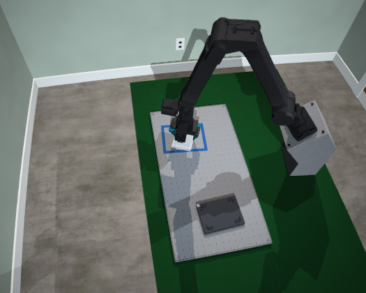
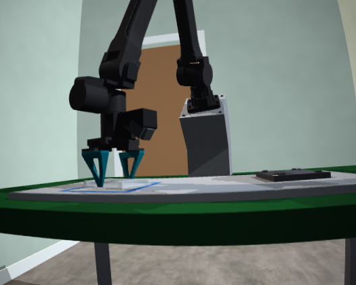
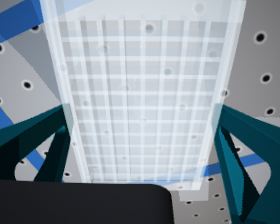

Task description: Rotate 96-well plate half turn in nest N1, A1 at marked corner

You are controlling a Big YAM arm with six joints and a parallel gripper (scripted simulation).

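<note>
Now: the 96-well plate 1 cm below my hand. Also, from my hand: plate nest N1: 4 cm behind, 39 cm to the left, 1 cm below; then A1 label: 3 cm ahead, 33 cm to the left.
</note>
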